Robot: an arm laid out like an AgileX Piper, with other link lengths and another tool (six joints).
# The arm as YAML. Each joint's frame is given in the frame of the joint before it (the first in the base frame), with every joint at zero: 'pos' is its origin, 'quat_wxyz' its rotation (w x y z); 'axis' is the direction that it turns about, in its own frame. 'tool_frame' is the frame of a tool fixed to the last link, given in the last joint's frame.
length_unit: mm
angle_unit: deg
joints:
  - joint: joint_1
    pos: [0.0, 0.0, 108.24]
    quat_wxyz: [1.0, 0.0, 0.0, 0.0]
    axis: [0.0, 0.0, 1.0]
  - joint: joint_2
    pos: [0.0, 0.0, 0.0]
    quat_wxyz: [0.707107, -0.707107, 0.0, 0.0]
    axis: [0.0, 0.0, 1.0]
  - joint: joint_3
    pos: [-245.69, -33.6, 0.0]
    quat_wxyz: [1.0, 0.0, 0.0, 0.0]
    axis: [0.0, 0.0, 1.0]
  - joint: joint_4
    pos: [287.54, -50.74, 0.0]
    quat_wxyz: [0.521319, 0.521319, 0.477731, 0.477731]
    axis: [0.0, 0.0, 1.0]
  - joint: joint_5
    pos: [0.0, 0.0, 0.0]
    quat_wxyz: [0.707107, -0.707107, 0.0, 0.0]
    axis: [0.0, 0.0, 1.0]
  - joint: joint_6
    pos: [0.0, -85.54, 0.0]
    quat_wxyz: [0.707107, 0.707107, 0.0, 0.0]
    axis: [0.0, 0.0, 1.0]
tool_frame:
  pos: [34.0, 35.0, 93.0]
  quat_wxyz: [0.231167, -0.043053, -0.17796, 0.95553]
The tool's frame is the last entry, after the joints.
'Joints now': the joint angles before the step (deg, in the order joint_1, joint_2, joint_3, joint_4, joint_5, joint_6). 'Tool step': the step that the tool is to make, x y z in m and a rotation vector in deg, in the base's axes. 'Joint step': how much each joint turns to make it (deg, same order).
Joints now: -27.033, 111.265, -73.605, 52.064, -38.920, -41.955
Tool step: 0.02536, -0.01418, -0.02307, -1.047, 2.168, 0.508
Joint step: -0.120, 8.376, -8.191, -0.317, 0.380, -2.098
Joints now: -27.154, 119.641, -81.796, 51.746, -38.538, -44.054
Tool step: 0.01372, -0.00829, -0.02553, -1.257, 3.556, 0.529
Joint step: 0.001, 6.064, -5.244, 0.001, 0.263, -3.296
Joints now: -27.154, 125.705, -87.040, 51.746, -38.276, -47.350
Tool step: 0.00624, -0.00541, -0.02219, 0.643, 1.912, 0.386
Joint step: -0.362, 4.017, -3.041, 0.001, 0.981, -0.853
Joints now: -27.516, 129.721, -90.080, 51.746, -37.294, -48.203
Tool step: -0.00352, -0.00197, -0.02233, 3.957, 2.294, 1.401
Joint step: -1.355, 1.397, -0.355, 0.380, 4.620, -0.002
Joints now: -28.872, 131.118, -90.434, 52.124, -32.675, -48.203
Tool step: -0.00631, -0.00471, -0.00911, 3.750, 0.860, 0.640
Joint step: -1.706, 0.001, -0.045, 0.832, 4.434, 0.116
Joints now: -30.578, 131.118, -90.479, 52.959, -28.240, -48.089
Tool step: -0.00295, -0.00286, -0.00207, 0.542, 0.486, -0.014
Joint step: -0.557, 0.000, 0.000, 0.267, 0.870, -0.461
